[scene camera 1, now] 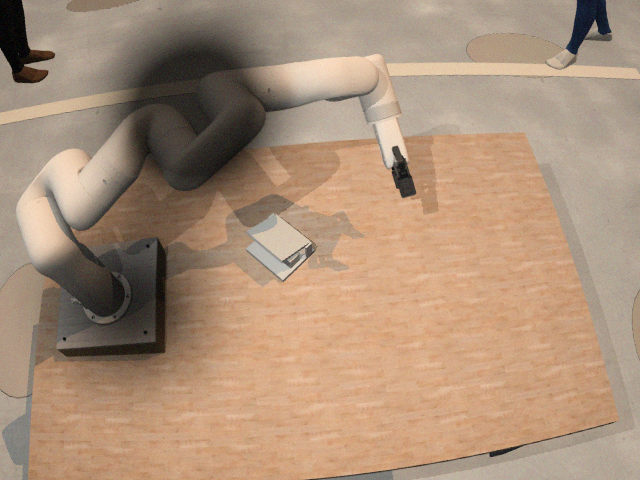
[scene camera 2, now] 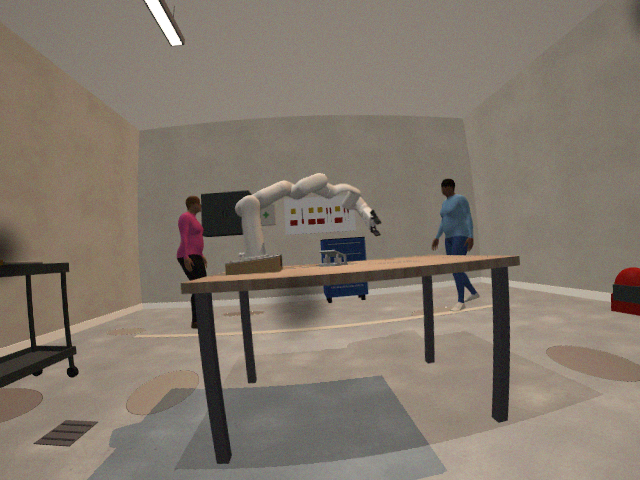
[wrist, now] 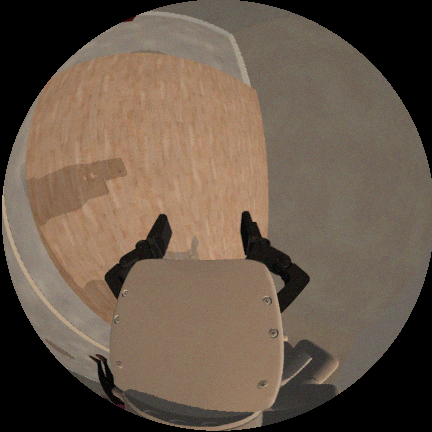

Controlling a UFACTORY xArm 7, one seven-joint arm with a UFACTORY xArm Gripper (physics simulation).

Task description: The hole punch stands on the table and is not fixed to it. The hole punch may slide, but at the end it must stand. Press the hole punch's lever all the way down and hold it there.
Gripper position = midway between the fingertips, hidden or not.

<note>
In view: my gripper (scene camera 1: 406, 191) and a hole punch (scene camera 1: 283, 270).
The wrist view does not show the hole punch, which is hidden by my gripper.
</note>
